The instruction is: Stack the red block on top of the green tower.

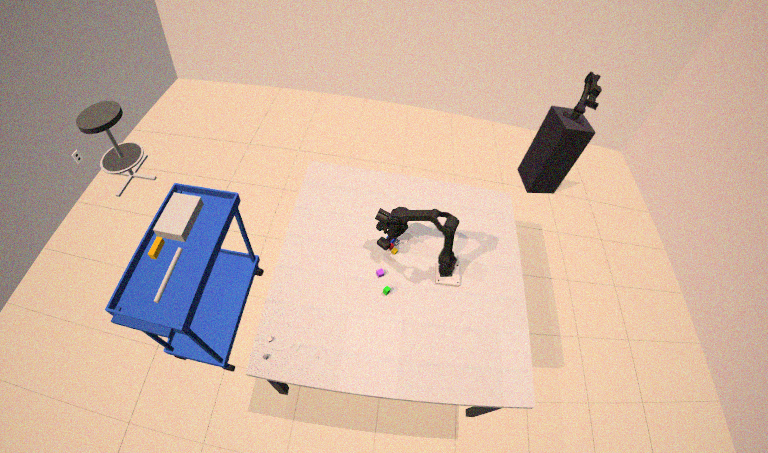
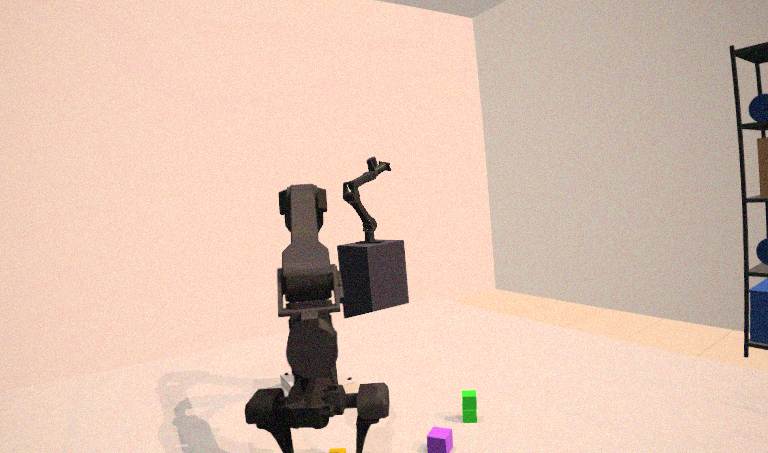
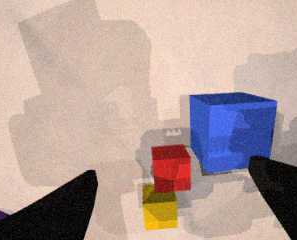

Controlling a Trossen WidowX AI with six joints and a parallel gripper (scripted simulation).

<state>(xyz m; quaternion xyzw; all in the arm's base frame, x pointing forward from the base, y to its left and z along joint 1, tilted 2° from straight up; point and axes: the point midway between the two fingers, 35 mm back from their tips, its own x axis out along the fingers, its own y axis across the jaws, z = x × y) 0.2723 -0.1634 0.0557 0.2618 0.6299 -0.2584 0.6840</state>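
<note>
Now: gripper tip 20 mm above the red block, 10 mm to the right of it and 10 mm past it. Also, from my gripper tip: yellow cube: 40 mm to the left, 20 mm below, 20 mm behind; blue cube: 40 mm to the right, 20 mm below, 10 mm behind; purple cube: 160 mm to the left, 60 mm ahead, 20 mm below.
</note>
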